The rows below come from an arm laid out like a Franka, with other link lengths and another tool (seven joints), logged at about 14 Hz.
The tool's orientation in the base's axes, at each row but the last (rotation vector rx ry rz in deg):
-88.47, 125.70, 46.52
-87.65, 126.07, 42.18
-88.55, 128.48, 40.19
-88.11, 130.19, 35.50
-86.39, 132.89, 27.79
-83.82, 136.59, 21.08
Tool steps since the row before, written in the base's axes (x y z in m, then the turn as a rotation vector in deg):
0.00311, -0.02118, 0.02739, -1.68, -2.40, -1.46
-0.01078, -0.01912, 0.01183, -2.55, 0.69, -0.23
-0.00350, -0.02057, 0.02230, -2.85, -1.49, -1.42
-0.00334, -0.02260, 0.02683, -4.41, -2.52, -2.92
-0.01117, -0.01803, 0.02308, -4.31, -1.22, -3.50
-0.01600, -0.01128, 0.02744, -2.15, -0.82, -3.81
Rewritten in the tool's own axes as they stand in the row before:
-0.00101, -0.00109, -0.03473, 3.21, 0.60, -0.27
0.01143, 0.00728, -0.02093, 0.50, 2.53, 0.60
0.00544, 0.00195, -0.02999, 2.92, 1.93, 0.36
0.00575, 0.00035, -0.03476, 5.04, 2.79, 1.05
0.00843, 0.00574, -0.02964, 4.22, 3.14, 2.17
0.00505, 0.01074, -0.03155, 3.10, 1.37, 2.89

